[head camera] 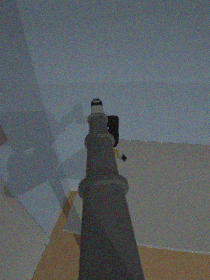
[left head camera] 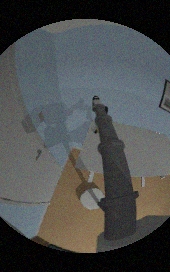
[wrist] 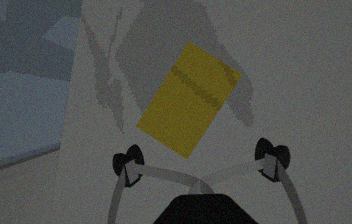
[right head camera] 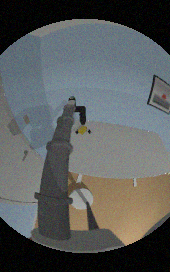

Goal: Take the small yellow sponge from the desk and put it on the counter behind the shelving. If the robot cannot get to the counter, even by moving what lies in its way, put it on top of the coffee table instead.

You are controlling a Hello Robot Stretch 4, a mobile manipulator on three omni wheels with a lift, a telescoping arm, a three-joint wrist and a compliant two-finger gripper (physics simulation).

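Seen in the pictures: gripper, fingertip midpoint: [wrist: 197,154] [right head camera: 82,133]; robot's base at its link origin: [left head camera: 91,197] [right head camera: 81,197].
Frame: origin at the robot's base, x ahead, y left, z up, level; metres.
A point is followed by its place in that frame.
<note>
The small yellow sponge [wrist: 192,102] {x 0.778, y -0.087, z 0.967 m} [right head camera: 82,130] {x 0.744, y -0.087, z 0.959 m} lies flat and tilted on the pale desk [wrist: 310,100] {x 0.770, y -0.222, z 0.922 m} [right head camera: 125,150] {x 0.444, y -0.530, z 0.922 m} [head camera: 165,200] {x 0.412, y -0.318, z 0.922 m}. A sliver of the sponge [head camera: 116,153] also shows beside the arm in the head camera view. My gripper [wrist: 197,154] {x 0.719, y -0.089, z 0.940 m} [right head camera: 83,131] {x 0.719, y -0.089, z 0.940 m} is open, with nothing between its fingers. In the wrist view, the sponge is just beyond the fingertips and sideways between them, its nearest corner close to the line joining them. The height of the fingers above the desk is hard to tell. The counter, shelving and coffee table cannot be made out.
Blue walls stand behind and left of the desk. A pale door with a handle [left head camera: 38,154] {x 0.428, y 0.619, z 0.905 m} [right head camera: 25,155] {x 0.427, y 0.613, z 0.897 m} is at the left. A white-topped round object [left head camera: 92,198] {x -0.002, y -0.005, z 0.187 m} [right head camera: 81,199] {x -0.020, y -0.015, z 0.187 m} stands on the wooden floor before the desk. A framed picture [right head camera: 160,95] {x 0.772, y -1.152, z 1.552 m} [left head camera: 166,97] {x 0.799, y -1.049, z 1.539 m} hangs at the right.
</note>
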